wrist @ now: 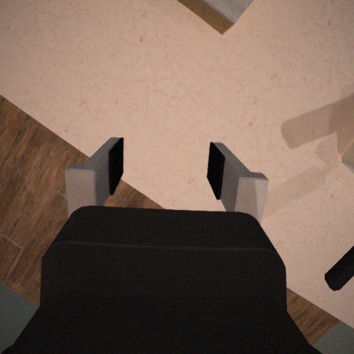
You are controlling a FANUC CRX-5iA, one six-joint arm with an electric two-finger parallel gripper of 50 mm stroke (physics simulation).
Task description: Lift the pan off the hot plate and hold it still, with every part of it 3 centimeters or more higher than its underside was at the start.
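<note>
The end of the pan's black handle (341, 270) shows at the right edge of the wrist view, to the right of my gripper. The pan's body does not show. A small piece of a pale object (349, 159) is at the right edge, and I cannot tell whether it is part of the hot plate. My gripper (165, 157) is open, with nothing between its fingers. It hangs above the near edge of the pale table top, apart from the handle.
The pale speckled table top (165, 75) has an edge that runs diagonally below the fingers. A grey-topped block with a brown side (215, 15) is at the top. Shadows lie at the right. Brown wood floor (30, 165) shows at the left.
</note>
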